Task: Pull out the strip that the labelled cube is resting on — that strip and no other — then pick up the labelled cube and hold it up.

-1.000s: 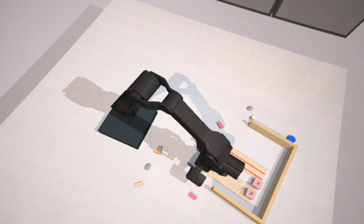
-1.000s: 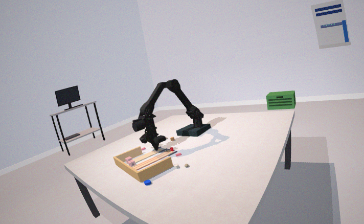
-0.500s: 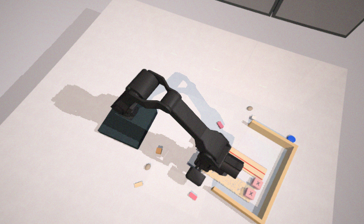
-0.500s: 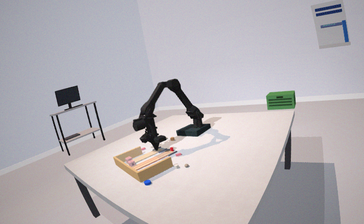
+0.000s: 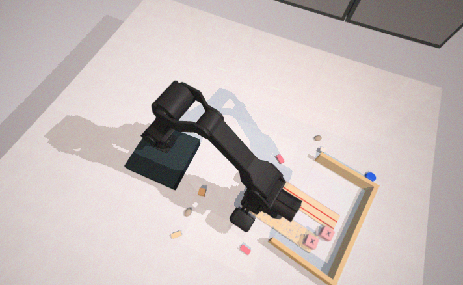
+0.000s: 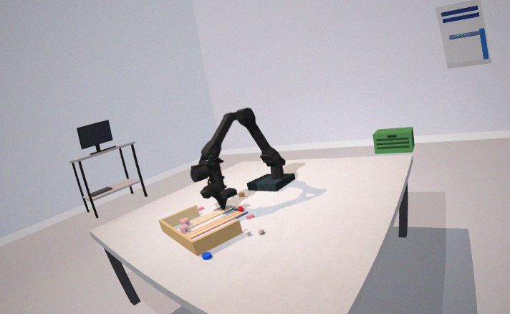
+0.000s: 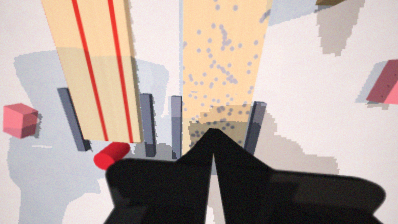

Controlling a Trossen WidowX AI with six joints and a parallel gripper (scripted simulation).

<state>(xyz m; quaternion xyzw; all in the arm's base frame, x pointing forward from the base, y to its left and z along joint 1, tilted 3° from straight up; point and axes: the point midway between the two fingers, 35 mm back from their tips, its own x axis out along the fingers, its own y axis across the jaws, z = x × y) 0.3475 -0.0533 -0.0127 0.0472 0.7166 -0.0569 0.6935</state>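
Right now the orange cube is 16 cm behind my gripper tip and 4 cm to the right of it. From my gripper tip the other things lie so: blue disc: 31 cm ahead, 25 cm to the left.
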